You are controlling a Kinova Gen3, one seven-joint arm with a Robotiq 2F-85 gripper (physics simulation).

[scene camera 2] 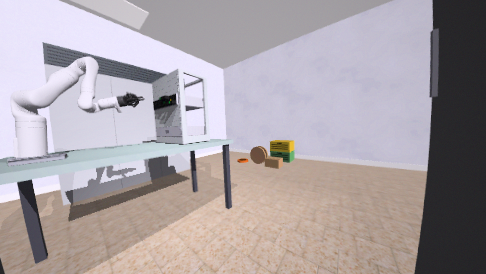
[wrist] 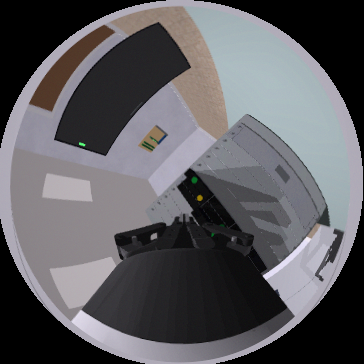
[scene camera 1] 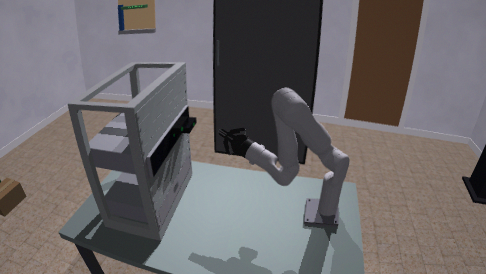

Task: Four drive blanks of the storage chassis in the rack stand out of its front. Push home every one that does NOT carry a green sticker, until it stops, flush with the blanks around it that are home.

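Places are measured from the arm's base along level axes (x left, y back, z up), in centimetres.
Pixels of known places: gripper, fingertip midpoint: (scene camera 2: 144, 98) (wrist: 183, 219) (scene camera 1: 219, 131); arm's base at its link origin: (scene camera 2: 33, 156) (scene camera 1: 327, 209).
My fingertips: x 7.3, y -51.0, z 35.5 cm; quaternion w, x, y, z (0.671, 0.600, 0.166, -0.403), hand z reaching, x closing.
Note:
Ahead of a thing's pixels: the offset from my fingertips to its middle. "spot": to the spot under its first point. Level surfaces: height alone.
The storage chassis {spot: dx +21.4, dy -14.5, dz -1.2 cm} (scene camera 1: 163, 152) (scene camera 2: 159, 105) (wrist: 257, 260) is the black band across the front of the grey rack (scene camera 1: 131, 150) (scene camera 2: 181, 122) (wrist: 240, 165). At its far end in scene camera 1, a black blank {dx -4.6, dy -21.5, dz -3.1 cm} (scene camera 1: 189, 126) with a green sticker {spot: dx -8.1, dy -16.0, dz -3.4 cm} (scene camera 1: 194, 123) (wrist: 194, 180) stands clearly out. A yellow sticker {dx -2.0, dy -18.5, dz -0.2 cm} (wrist: 200, 198) shows beside it in the wrist view, and two more green marks lie farther along, partly behind the fingers. How far the other blanks stand out cannot be told. My gripper (scene camera 1: 223, 133) (scene camera 2: 142, 99) (wrist: 183, 219) is shut and empty, in front of the chassis and apart from it.
The rack stands on the pale table {dz -38.1 cm} (scene camera 1: 235, 200) (scene camera 2: 100, 155) (wrist: 270, 65), across from the arm's base plate (scene camera 1: 312, 212). A tall dark cabinet (scene camera 1: 265, 65) (wrist: 120, 85) stands behind the table. Crates (scene camera 2: 282, 151) and a cardboard box (scene camera 2: 273, 162) lie on the floor beyond.

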